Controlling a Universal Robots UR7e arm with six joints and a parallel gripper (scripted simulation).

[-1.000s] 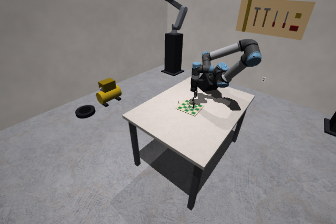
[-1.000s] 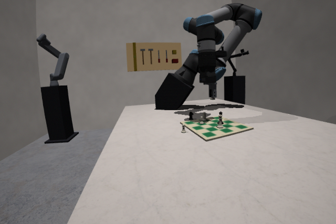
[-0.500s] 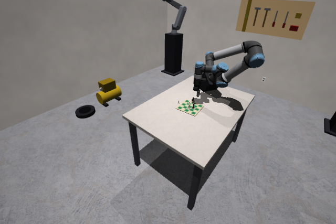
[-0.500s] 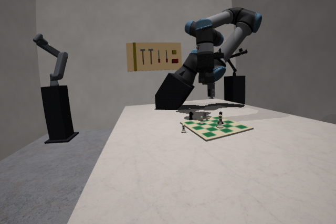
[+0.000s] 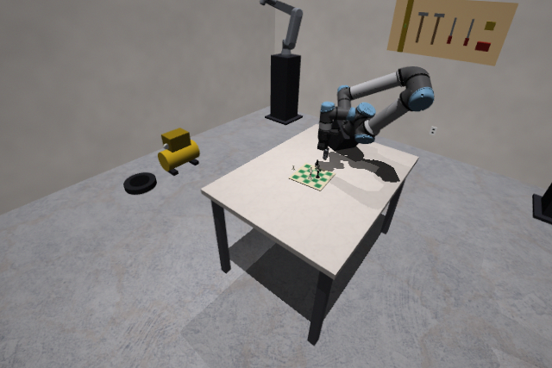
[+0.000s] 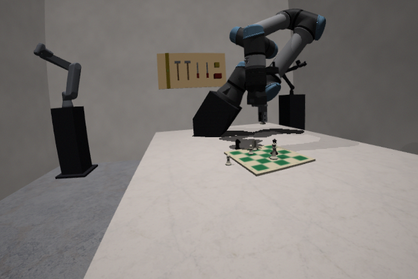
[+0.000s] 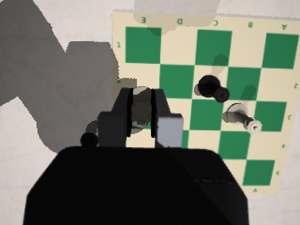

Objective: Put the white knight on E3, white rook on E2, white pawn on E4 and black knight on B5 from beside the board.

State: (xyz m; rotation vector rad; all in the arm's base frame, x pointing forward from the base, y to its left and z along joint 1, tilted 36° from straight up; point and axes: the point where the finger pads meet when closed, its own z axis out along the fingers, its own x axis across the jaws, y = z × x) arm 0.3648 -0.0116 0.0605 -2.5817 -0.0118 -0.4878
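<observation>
The cream chessboard lies 120 mm below my hand, 80 mm ahead of it and 30 mm to the right of it.
</observation>
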